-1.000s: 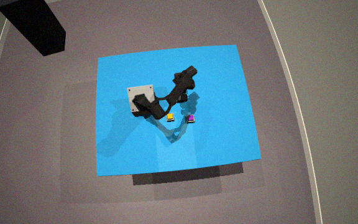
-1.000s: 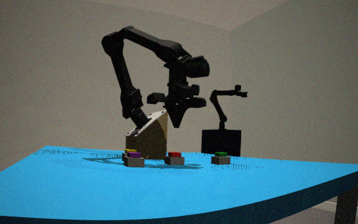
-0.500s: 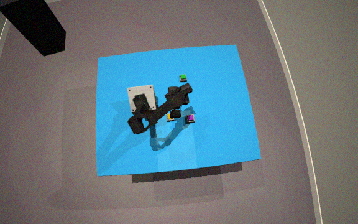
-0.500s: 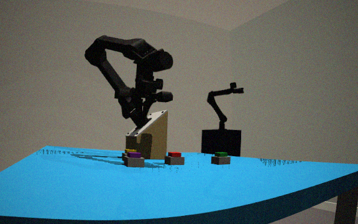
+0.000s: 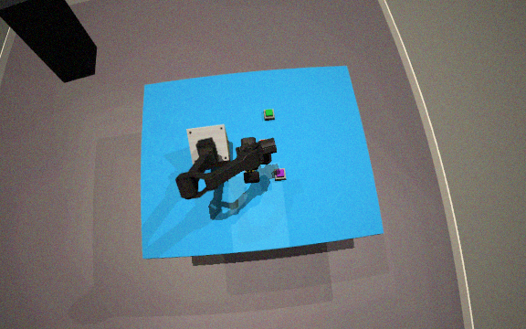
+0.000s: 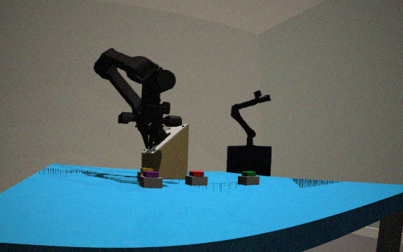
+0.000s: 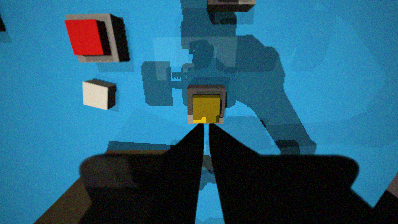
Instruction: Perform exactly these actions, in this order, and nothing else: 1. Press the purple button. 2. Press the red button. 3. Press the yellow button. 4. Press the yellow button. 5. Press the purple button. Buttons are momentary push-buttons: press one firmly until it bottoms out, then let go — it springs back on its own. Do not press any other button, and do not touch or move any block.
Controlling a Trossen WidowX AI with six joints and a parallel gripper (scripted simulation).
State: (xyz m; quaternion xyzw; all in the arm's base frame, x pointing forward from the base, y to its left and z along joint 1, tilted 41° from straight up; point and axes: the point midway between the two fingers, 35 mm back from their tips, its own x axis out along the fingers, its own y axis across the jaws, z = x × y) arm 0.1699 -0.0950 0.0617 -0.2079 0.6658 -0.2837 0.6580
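Now: the yellow button 10 mm behind my gripper tip and 60 mm below it. The rest, counted from my gripper tip: small white block 20 mm ahead, 140 mm to the left, 90 mm below; then red button 80 mm ahead, 120 mm to the left, 60 mm below; then purple button 120 mm ahead, 40 mm to the right, 60 mm below.
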